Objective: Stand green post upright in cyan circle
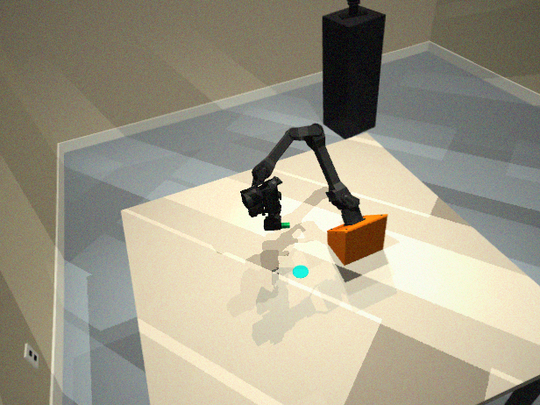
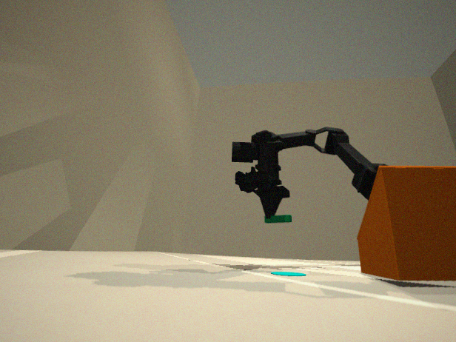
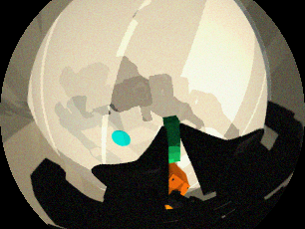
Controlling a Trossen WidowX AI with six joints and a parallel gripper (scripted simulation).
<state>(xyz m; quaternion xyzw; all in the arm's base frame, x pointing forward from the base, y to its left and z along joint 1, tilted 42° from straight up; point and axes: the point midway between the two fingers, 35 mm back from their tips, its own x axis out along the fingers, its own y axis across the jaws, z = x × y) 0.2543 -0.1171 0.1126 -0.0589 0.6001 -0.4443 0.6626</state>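
My gripper tip is 16 cm to the right of the cyan circle and 11 cm above it. Round my gripper tip: green post 2 cm behind, 1 cm to the left.
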